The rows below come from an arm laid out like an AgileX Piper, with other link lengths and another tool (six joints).
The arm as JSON. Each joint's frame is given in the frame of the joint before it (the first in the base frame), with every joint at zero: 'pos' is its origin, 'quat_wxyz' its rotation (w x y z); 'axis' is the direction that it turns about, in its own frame. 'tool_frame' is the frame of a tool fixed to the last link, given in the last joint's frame.
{
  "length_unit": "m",
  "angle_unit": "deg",
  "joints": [
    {
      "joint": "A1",
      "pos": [
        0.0,
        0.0,
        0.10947
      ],
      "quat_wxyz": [
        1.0,
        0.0,
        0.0,
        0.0
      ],
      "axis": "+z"
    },
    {
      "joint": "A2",
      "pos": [
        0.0,
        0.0,
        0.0
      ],
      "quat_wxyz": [
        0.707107,
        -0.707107,
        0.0,
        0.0
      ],
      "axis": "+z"
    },
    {
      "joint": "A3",
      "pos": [
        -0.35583,
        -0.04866,
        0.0
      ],
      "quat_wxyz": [
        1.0,
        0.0,
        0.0,
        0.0
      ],
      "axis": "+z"
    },
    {
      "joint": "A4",
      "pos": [
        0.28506,
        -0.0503,
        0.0
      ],
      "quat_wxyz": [
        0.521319,
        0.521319,
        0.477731,
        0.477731
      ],
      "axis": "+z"
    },
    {
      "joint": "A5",
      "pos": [
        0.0,
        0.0,
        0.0
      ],
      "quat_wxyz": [
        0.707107,
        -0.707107,
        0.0,
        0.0
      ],
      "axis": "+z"
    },
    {
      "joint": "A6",
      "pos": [
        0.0,
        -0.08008,
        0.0
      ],
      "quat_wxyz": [
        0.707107,
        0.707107,
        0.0,
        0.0
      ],
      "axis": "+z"
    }
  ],
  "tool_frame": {
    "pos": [
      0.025,
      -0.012,
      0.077
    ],
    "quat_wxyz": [
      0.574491,
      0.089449,
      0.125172,
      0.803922
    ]
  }
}
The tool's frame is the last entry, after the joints.
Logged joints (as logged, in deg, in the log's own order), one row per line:
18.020 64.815 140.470 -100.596 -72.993 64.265
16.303 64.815 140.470 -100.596 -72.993 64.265
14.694 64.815 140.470 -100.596 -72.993 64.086
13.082 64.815 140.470 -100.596 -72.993 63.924
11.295 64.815 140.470 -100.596 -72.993 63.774
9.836 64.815 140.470 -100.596 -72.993 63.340
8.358 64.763 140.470 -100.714 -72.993 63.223
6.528 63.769 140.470 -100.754 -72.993 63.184
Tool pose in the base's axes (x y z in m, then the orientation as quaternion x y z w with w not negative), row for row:
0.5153 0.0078 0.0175 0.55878 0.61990 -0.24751 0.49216
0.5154 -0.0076 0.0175 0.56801 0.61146 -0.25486 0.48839
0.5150 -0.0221 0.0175 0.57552 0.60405 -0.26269 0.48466
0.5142 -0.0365 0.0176 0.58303 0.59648 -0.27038 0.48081
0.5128 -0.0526 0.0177 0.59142 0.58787 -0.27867 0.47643
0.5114 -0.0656 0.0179 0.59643 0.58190 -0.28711 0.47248
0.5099 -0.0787 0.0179 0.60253 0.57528 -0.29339 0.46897
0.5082 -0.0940 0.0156 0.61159 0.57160 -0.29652 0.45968
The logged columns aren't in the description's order. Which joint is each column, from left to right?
Columns, left to right: A1, A5, A2, A4, A3, A6.
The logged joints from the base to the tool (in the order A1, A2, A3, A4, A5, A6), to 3 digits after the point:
18.020 140.470 -72.993 -100.596 64.815 64.265
16.303 140.470 -72.993 -100.596 64.815 64.265
14.694 140.470 -72.993 -100.596 64.815 64.086
13.082 140.470 -72.993 -100.596 64.815 63.924
11.295 140.470 -72.993 -100.596 64.815 63.774
9.836 140.470 -72.993 -100.596 64.815 63.340
8.358 140.470 -72.993 -100.714 64.763 63.223
6.528 140.470 -72.993 -100.754 63.769 63.184

